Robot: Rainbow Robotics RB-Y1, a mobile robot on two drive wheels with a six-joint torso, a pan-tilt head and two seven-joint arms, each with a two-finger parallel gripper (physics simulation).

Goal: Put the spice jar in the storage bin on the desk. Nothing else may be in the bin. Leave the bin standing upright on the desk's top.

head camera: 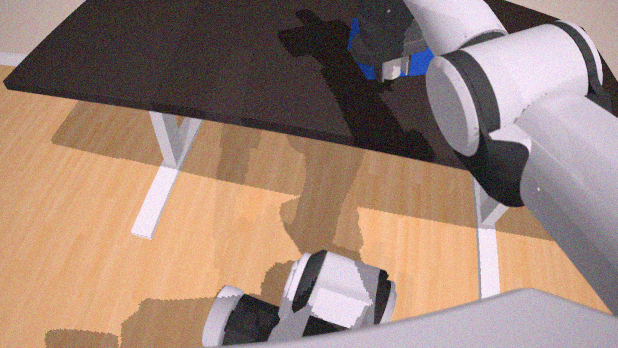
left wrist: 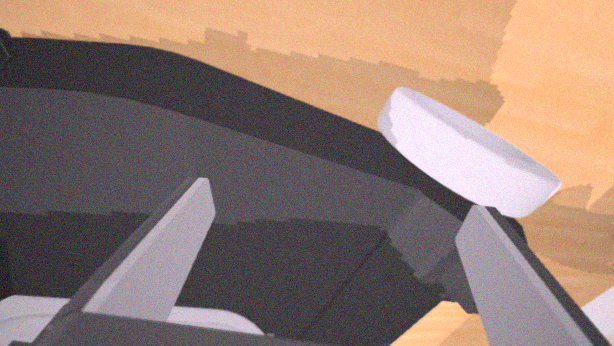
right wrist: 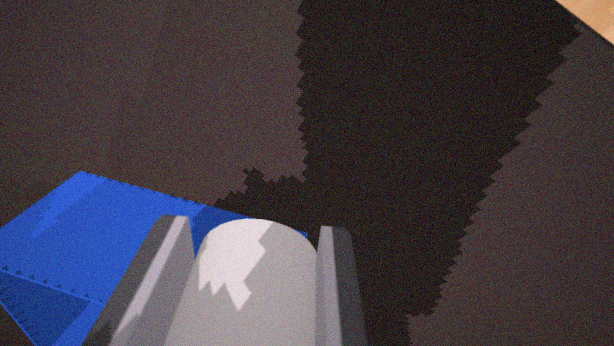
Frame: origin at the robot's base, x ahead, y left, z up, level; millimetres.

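Seen in the pictures: left gripper, fingertip midpoint: [left wrist: 333,208]; right gripper, fingertip midpoint: [head camera: 392,74] [right wrist: 255,241].
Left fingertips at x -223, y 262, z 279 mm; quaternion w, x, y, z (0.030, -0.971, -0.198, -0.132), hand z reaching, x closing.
Note:
Pixels of each thing's top centre, then the offset from my left fingertips to it. Level surfaces: height alone.
- spice jar, middle of its top: [head camera: 393,40] dy -209, dx +547, dz +576 mm
- blue storage bin, middle of its top: [head camera: 400,30] dy -215, dx +689, dz +516 mm
- dark desk, its level: dz +441 mm
- wooden floor, its level: dz -279 mm
The spice jar [head camera: 392,70] [right wrist: 250,290], a pale grey-white cylinder, is held between the fingers of my right gripper [head camera: 394,76] [right wrist: 255,241], which is shut on it. The blue storage bin [head camera: 420,64] [right wrist: 130,220] stands on the dark desk [head camera: 200,65] [right wrist: 150,100]. In the head view, my right gripper and the jar cover the bin's middle. In the right wrist view, the jar and fingers overlap the bin's right part. The bin's inside is mostly hidden, and I cannot tell the jar's height over it. My left gripper [left wrist: 333,208] is open, with no object between its fingers.
In the head view, my white right arm covers the desk's right side and casts a dark shadow across the top. White desk legs [head camera: 150,210] stand on the wooden floor [head camera: 75,200]. In the left wrist view, a dark body and a white rounded part [left wrist: 465,155] lie beyond the fingers.

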